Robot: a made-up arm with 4 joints.
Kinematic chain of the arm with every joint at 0, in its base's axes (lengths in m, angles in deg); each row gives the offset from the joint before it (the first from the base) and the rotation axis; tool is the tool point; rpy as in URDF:
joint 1: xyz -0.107 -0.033 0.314 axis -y
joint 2: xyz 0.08 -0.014 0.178 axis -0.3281 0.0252 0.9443
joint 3: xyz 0 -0.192 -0.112 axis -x
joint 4: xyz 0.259 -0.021 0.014 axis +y
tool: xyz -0.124 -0.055 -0.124 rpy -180 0 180
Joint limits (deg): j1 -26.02..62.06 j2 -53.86..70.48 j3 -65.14..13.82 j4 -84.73..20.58
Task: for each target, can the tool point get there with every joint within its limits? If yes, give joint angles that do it. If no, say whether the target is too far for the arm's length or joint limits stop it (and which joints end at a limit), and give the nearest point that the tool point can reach.
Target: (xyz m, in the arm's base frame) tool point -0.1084 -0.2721 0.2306
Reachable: yes | joints -11.14 -43.05 -1.12 11.23
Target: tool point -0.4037 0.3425 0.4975
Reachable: no: joint limits stop it (at a limit: joint 1, joint 2, joint 3) | nearest point 0.1238 0.1010 0.5468 | short by 0.582 m
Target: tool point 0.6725 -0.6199 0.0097
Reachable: no: too far | nearest point 0.3322 -0.3200 0.1426 | short by 0.473 m
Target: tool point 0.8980 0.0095 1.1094
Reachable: no: too far | nearest point 0.3372 -0.0289 0.6655 | short by 0.716 m
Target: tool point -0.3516 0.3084 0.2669
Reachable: no: joint limits stop it (at a limit: joint 1, joint 2, joint 3, joint 4) | nearest point -0.1012 -0.1714 0.2266 | short by 0.543 m
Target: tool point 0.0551 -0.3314 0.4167
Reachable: yes | joints 55.33 -12.63 3.65 -8.15
